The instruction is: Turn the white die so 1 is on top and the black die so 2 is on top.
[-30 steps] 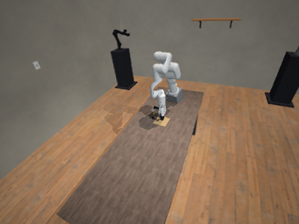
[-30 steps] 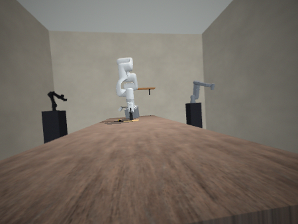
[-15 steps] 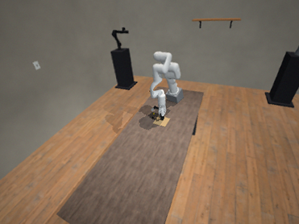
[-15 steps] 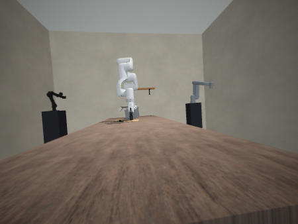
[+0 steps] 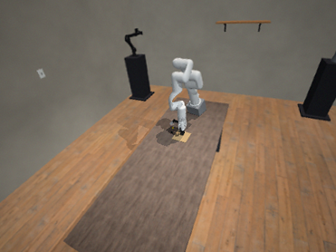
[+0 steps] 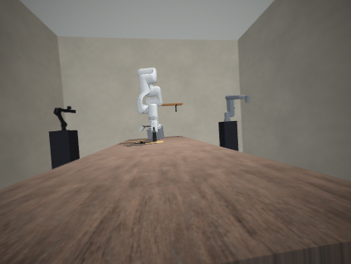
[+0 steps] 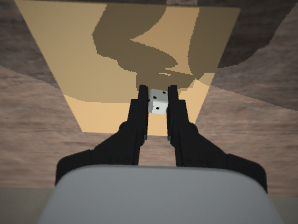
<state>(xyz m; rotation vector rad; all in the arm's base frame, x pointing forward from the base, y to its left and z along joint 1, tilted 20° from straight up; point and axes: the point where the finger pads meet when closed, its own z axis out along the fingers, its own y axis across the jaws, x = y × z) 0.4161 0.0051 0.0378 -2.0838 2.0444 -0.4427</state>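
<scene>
Right now my hand is 1 cm above the white die. The rest, counted from my hand: tan mat (2 cm ahead, 3 cm below); small yellow die (6 cm behind, 13 cm to the right, 2 cm below); black die (11 cm to the right, 2 cm below).
</scene>
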